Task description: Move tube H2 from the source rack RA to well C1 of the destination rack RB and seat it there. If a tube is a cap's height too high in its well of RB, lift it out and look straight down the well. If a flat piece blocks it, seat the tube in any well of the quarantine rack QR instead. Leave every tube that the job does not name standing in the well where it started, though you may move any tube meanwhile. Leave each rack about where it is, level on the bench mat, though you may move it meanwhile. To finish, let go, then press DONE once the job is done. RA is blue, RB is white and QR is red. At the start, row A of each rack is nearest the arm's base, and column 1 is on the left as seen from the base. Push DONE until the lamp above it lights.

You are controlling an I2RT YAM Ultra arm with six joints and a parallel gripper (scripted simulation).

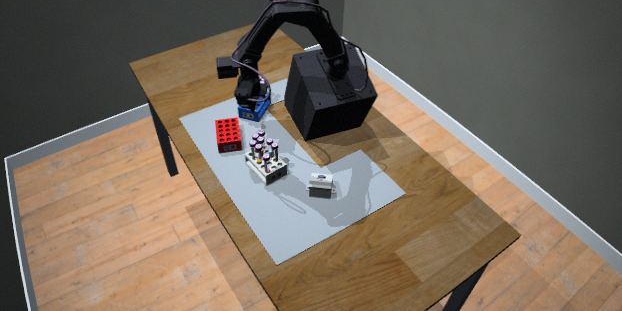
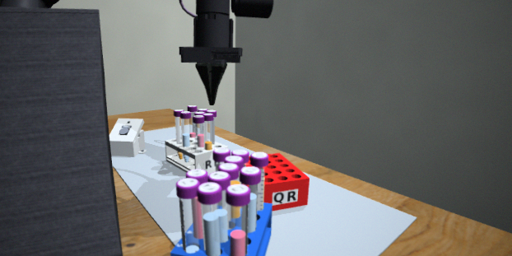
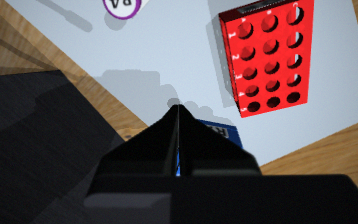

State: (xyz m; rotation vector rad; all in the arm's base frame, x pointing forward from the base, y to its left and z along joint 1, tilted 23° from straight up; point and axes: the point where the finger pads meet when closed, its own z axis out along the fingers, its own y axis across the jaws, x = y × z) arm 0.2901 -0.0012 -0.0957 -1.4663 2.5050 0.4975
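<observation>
The white DONE button box lies 13 cm behind my hand, 28 cm to the left of it and 12 cm below it. Round my hand: white rack RB: 1 cm ahead, 13 cm to the left, 14 cm below; then red rack QR: 8 cm ahead, 7 cm to the right, 14 cm below.
</observation>
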